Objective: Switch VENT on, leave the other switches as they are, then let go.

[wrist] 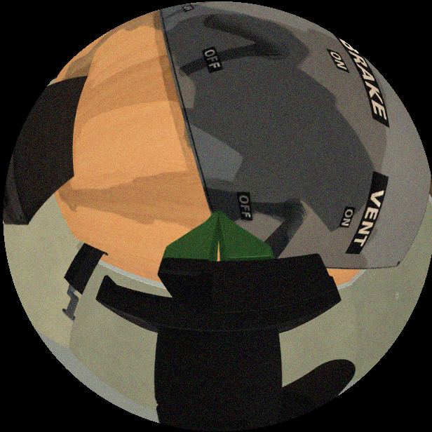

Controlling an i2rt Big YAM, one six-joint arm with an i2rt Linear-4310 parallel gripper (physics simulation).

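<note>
The grey switch panel [405, 145] fills the upper right of the wrist view. The VENT switch lever [286, 232] is dark and stands between its OFF label [244, 206] and ON label [347, 217]. It slants down and slightly left from its pivot; its lower end is hidden behind my gripper, so its exact setting is hard to tell. The VENT name label [368, 214] is at the right. My gripper [218, 216] is shut and empty, its green fingertips at the panel's left edge, left of the lever. The BRAKE switch lever [242, 31] points up-left, toward its OFF side.
The BRAKE name label [367, 85] is above VENT. Part of another label [187, 8] shows at the top edge. The orange wooden table [125, 135] lies left of the panel. A black object [42, 145] and a small black piece with a grey hook [84, 267] are at the left.
</note>
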